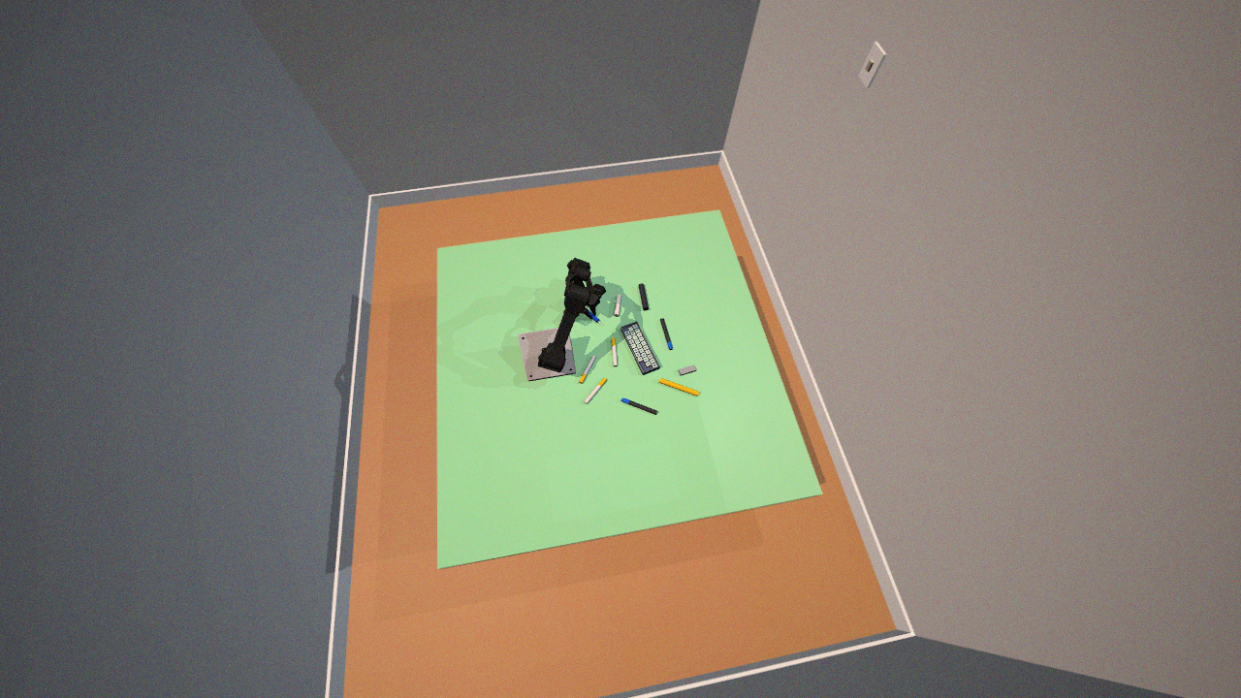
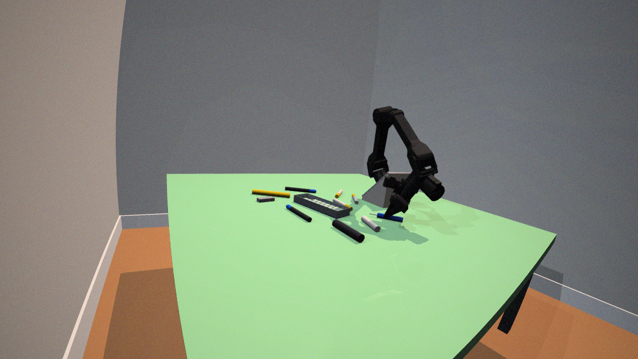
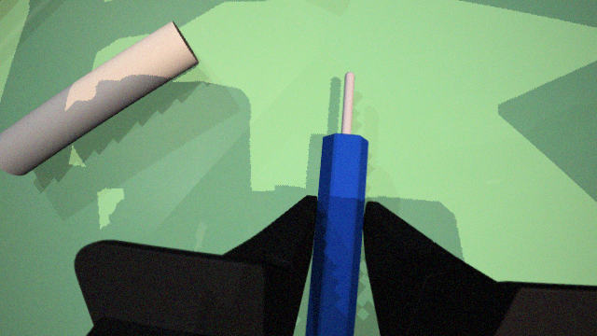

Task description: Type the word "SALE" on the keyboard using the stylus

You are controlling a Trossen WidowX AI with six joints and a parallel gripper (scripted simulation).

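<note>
Now: gripper tip 110 mm short of the white cylinder and 40 mm to the right of it. The rest, counted from my gripper tip: grey stylus tip 30 mm ahead, 40 mm to the right; blue stylus 10 mm ahead, 10 mm to the right; black cylinder 220 mm ahead, 60 mm to the left.
</note>
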